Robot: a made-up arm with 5 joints.
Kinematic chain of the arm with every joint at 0, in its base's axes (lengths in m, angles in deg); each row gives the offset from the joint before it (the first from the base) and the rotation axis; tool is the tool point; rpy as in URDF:
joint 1: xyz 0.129 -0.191 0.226 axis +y
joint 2: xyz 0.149 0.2 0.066 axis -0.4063 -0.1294 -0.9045
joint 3: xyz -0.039 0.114 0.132 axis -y
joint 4: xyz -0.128 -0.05 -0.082 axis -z
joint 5: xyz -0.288 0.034 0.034 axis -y
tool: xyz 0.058 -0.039 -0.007 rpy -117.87 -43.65 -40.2
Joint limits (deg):
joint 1: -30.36..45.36
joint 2: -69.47..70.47
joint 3: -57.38..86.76
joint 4: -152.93..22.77
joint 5: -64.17..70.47
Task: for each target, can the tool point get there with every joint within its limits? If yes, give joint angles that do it. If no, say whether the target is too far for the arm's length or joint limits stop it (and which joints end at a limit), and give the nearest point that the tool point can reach.
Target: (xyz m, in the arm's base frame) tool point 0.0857 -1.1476 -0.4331
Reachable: no: too far | nearest point 0.2447 -0.3707 0.1431 | short by 0.980 m
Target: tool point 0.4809 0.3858 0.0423
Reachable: no: joint limits stop it (at a limit: joint 1, joint 2, joint 4, joint 5) | nearest point 0.3428 0.2992 0.1108 | short by 0.177 m
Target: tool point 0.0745 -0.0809 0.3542
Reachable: yes | joints -12.43 31.88 -20.76 -111.23 -53.05
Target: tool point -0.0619 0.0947 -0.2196
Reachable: no: joint limits stop it (at a limit: joint 1, joint 2, joint 5) | nearest point 0.0716 0.0990 -0.0795 | short by 0.194 m
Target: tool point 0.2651 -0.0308 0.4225
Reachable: yes | joints 16.29 41.87 58.39 -129.48 31.10
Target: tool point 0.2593 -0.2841 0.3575
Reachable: yes | joints 35.37 -30.17 -32.12 -75.48 -36.87
